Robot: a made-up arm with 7 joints.
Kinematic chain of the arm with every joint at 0, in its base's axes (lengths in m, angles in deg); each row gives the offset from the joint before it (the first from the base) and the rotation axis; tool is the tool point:
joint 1: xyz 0 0 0.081 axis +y
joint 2: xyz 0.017 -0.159 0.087 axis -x
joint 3: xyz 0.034 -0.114 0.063 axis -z
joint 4: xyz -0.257 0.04 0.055 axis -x
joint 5: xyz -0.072 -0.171 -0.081 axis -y
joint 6: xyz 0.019 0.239 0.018 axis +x
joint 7: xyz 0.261 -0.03 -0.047 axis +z
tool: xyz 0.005 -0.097 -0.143
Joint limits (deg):
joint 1: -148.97..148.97
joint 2: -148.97..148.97
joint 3: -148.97..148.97
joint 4: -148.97..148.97
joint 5: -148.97..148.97
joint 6: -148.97..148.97
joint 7: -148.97..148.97
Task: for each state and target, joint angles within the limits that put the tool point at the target. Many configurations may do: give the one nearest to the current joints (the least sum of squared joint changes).
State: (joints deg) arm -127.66 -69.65 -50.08 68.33 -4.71 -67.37 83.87
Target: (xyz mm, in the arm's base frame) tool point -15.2 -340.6 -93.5
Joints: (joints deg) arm -137.21 -74.09 -53.38 107.14 18.47 -97.89 74.77
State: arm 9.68 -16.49 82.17 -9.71 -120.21 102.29 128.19
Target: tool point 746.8 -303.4 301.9
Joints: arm -7.14 -12.68 135.41 -52.13 -126.93 95.64 120.36
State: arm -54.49 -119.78 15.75 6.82 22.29 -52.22 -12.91
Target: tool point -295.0 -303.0 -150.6
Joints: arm -9.02 -126.56 19.36 -12.78 72.48 -79.29 -17.40
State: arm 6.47 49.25 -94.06 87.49 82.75 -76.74 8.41
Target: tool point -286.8 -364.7 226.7
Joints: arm -10.63 14.18 -81.09 141.66 53.10 -62.76 26.71
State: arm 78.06 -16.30 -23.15 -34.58 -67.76 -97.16 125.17
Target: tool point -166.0 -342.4 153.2
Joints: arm 86.35 8.97 -29.66 -18.88 -58.71 -101.15 130.01
